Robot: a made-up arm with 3 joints. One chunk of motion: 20 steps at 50 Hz.
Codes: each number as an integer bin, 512 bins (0 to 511) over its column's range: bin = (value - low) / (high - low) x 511, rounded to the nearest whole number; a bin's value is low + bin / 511 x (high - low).
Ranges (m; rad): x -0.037..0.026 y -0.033..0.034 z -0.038..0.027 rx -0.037..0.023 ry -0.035..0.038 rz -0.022..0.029
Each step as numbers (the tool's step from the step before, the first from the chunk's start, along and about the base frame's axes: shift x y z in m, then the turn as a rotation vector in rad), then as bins.
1 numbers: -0.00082 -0.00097 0.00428 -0.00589 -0.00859 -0.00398
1 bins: 293 244 332 265 185 181
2 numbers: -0.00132 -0.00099 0.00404 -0.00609 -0.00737 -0.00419
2 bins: 289 244 330 263 193 178
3 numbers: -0.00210 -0.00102 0.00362 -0.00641 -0.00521 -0.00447
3 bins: 283 244 327 261 209 176
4 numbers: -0.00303 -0.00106 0.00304 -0.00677 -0.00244 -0.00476
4 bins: 276 244 323 257 228 173
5 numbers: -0.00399 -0.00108 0.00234 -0.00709 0.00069 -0.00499
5 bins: 268 243 317 255 250 170
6 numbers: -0.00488 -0.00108 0.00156 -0.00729 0.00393 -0.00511
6 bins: 261 243 311 253 273 169
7 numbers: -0.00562 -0.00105 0.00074 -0.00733 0.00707 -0.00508
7 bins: 255 244 305 253 294 170
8 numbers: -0.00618 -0.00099 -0.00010 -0.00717 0.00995 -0.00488
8 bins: 250 244 298 254 315 172
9 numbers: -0.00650 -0.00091 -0.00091 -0.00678 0.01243 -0.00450
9 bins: 247 245 292 257 332 175
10 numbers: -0.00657 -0.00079 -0.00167 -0.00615 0.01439 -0.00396
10 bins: 247 246 286 263 346 181
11 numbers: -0.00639 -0.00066 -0.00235 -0.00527 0.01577 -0.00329
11 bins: 248 247 280 270 355 187
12 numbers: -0.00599 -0.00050 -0.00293 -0.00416 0.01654 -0.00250
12 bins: 252 248 276 280 361 195
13 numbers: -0.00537 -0.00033 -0.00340 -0.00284 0.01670 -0.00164
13 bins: 257 249 272 291 362 204
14 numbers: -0.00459 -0.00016 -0.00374 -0.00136 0.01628 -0.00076
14 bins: 263 250 269 304 359 213
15 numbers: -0.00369 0.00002 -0.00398 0.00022 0.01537 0.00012
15 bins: 270 252 267 317 353 222
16 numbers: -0.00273 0.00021 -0.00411 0.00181 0.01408 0.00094
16 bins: 278 253 266 331 344 230
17 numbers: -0.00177 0.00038 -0.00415 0.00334 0.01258 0.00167
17 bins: 286 255 266 344 333 237
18 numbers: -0.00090 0.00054 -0.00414 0.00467 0.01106 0.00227
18 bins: 293 256 266 355 322 243
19 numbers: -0.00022 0.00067 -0.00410 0.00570 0.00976 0.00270
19 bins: 298 257 267 364 313 247
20 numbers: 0.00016 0.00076 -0.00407 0.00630 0.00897 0.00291
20 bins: 301 257 267 369 308 250
